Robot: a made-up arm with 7 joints.
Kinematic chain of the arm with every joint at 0, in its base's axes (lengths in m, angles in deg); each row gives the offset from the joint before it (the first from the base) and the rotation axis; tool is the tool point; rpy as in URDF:
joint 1: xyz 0 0 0.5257 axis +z
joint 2: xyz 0 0 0 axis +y
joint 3: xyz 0 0 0.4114 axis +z
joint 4: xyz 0.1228 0 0 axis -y
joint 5: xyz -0.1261 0 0.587 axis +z
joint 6: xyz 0 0 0 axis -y
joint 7: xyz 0.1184 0 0 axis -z
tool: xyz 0 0 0 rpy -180 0 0
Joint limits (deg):
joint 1: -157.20..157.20
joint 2: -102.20..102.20
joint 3: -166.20..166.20
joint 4: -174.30..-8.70
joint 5: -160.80..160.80
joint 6: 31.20..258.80
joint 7: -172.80..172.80
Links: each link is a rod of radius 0.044 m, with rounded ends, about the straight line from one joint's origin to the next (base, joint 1, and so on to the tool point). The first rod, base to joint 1, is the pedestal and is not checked.
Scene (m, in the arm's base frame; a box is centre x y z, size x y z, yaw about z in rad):
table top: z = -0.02
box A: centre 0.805 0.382 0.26 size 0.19 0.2 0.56 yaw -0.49
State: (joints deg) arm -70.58 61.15 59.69 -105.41 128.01 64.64 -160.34
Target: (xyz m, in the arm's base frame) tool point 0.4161 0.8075 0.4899
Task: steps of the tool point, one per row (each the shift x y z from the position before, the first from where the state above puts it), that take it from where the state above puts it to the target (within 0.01 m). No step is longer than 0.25 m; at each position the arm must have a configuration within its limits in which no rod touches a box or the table.
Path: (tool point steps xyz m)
1: 0.0491 0.1278 0.1399
2: -0.0014 0.1696 0.1360
3: -0.0644 0.1919 0.1202
4: -0.0399 0.1584 -0.0754
5: -0.0875 0.1579 -0.0736
6: -0.1351 0.1398 -0.0679
7: -0.1747 0.1047 -0.0594

